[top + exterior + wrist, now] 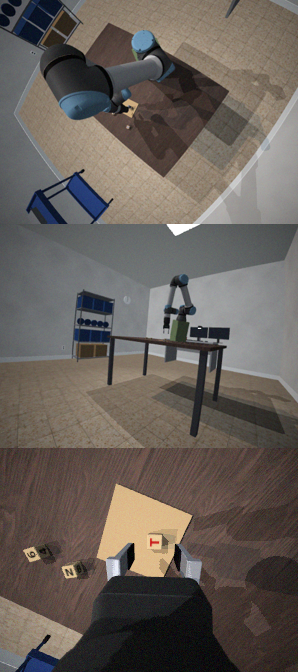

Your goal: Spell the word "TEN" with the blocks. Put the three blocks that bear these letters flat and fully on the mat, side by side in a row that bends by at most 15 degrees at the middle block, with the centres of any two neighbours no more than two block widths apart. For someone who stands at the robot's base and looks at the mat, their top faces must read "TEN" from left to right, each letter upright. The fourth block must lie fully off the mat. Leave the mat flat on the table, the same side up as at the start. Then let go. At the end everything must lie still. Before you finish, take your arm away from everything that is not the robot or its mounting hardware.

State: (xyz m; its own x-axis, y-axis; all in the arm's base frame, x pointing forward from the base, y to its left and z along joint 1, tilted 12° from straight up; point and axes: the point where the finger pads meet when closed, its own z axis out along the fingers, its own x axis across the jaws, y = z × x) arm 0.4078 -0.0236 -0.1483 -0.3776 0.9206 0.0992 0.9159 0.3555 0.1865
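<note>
My gripper is now 100 mm above the tan mat, 30 mm to the left of it and 10 mm short of it. Round my hand: N block 130 mm to the right, 120 mm ahead, 90 mm below.
</note>
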